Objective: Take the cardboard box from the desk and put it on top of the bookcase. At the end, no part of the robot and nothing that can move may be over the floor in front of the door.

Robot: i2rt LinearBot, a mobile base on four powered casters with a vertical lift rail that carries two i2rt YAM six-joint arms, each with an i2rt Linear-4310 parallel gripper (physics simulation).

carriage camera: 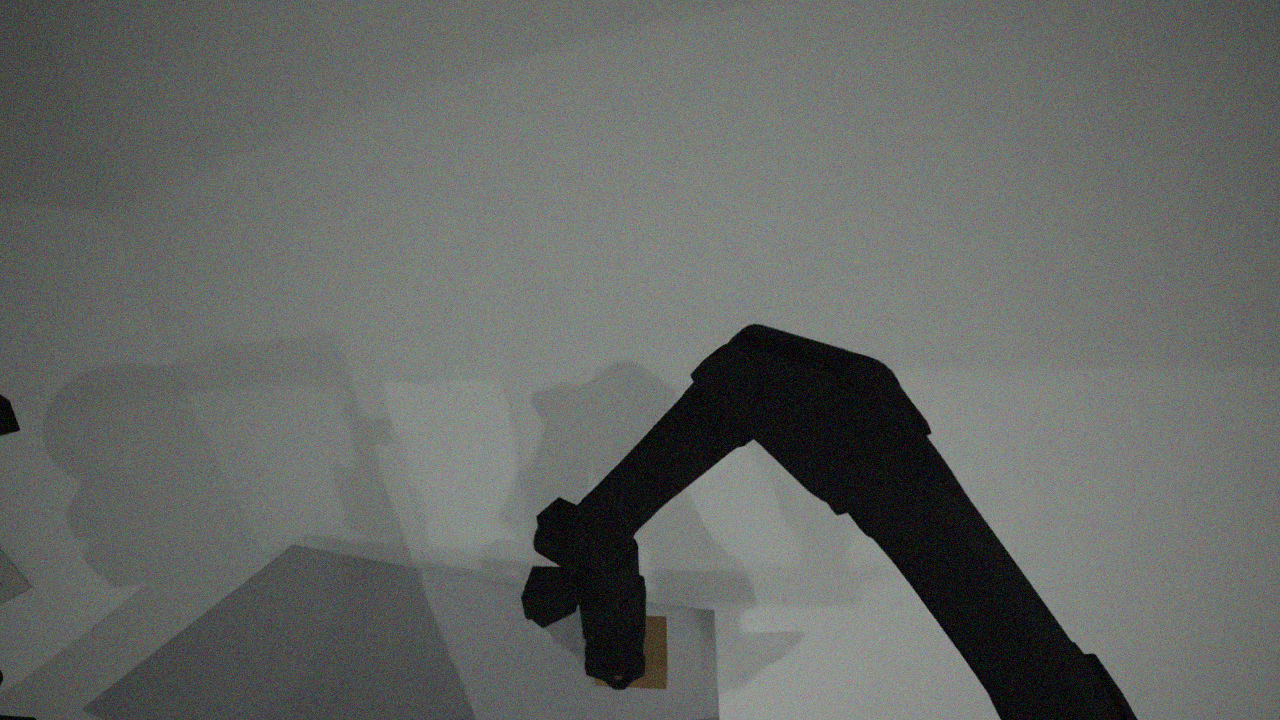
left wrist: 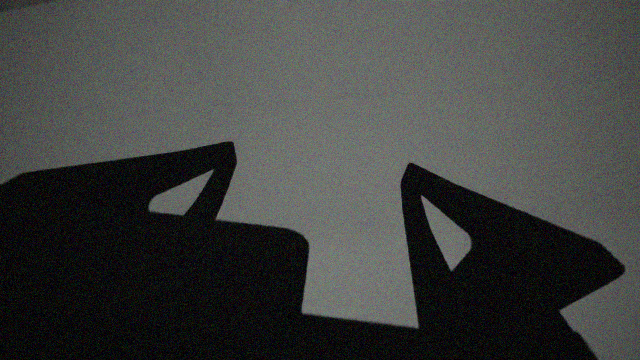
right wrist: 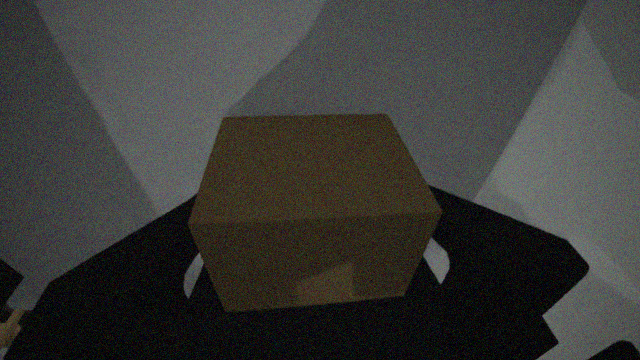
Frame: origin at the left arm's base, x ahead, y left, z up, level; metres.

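Seen in the pictures: left gripper, between the fingertips: (left wrist: 319, 162); right gripper, between the fingertips: (carriage camera: 621, 661) (right wrist: 306, 177).
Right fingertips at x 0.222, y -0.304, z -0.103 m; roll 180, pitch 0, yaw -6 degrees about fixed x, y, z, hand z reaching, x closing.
Observation:
Offsets run from my right fingertips to a thing's middle. "spot": to the spot under its first point.
The brown cardboard box @[0.002 m back, 0.015 m right, 0.025 m up] (carriage camera: 656, 653) (right wrist: 315, 170) is between the fingers of my right gripper (carriage camera: 617, 671) (right wrist: 306, 177), which is shut on it. In the carriage view the gripper covers most of the box. Both are in front of or over a grey flat-topped piece (carriage camera: 358, 644) (right wrist: 175, 75), which looks like the bookcase top; the gap between box and surface cannot be judged. My left gripper (left wrist: 319, 162) is open and empty, facing a plain grey surface. The desk and the door do not show clearly.
A pale wall (carriage camera: 1074, 465) with arm shadows stands behind the grey top. Part of a small grey object @[spot: 0.040 m ahead, 0.851 m left, 0.133 m up] (carriage camera: 10, 577) shows at the left edge of the carriage view. A light wooden piece (right wrist: 10, 328) shows at the lower left of the right wrist view.

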